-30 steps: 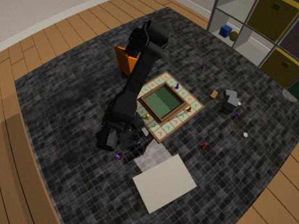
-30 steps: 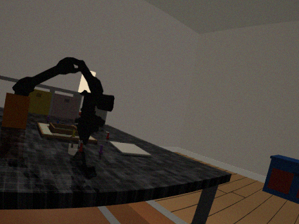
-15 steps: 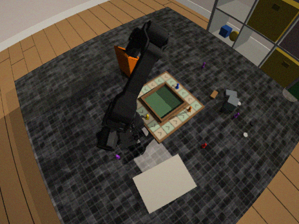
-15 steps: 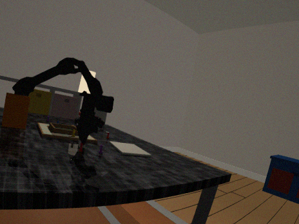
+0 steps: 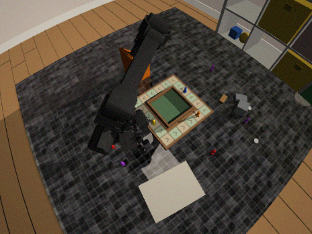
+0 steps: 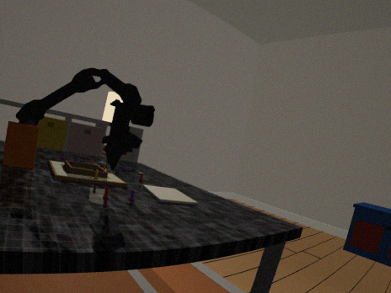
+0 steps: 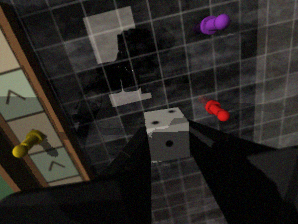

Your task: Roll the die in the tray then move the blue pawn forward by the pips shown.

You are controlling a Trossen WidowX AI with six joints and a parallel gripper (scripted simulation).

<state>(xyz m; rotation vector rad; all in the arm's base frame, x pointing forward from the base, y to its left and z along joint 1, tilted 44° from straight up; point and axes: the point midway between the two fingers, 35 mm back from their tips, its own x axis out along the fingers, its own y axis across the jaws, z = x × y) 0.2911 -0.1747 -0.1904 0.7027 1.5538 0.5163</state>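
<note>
Right now my gripper tip is 36 cm to the right of the blue pawn, 5 cm above it and 4 cm past it. From my gripper tip the other things lie so: green tray: 25 cm to the left, 7 cm below, 2 cm behind; yellow pawn: 14 cm to the left, 5 cm below; die: right at my gripper tip.
</note>
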